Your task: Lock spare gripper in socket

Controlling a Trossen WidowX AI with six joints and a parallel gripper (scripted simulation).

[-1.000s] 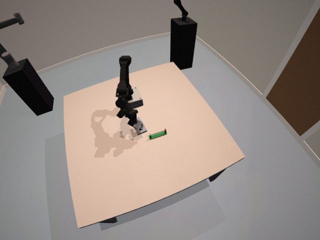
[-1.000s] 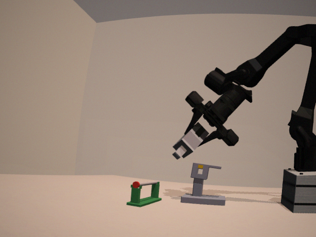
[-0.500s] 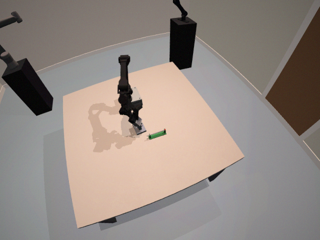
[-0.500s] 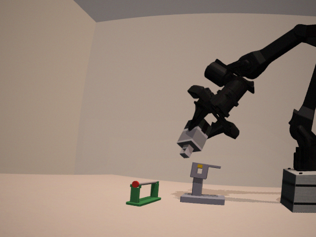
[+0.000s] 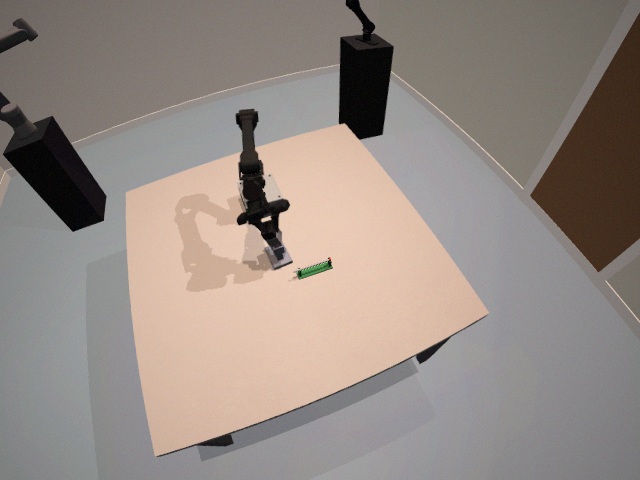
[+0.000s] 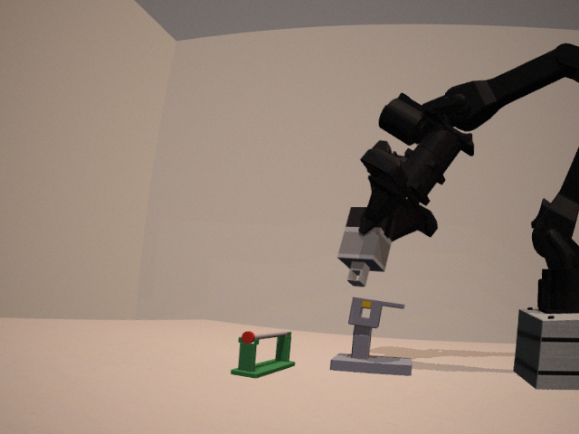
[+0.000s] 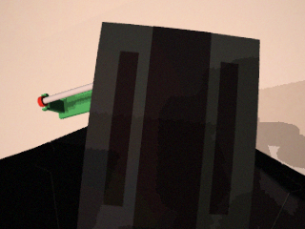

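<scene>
Now: the cradle 160 mm below my gripper tip, 120 mm to the left of it and 90 mm ahead of it. Also, from my gripper tip: spare gripper 10 mm below; socket 130 mm below, 20 mm behind, 10 mm to the left.
</scene>
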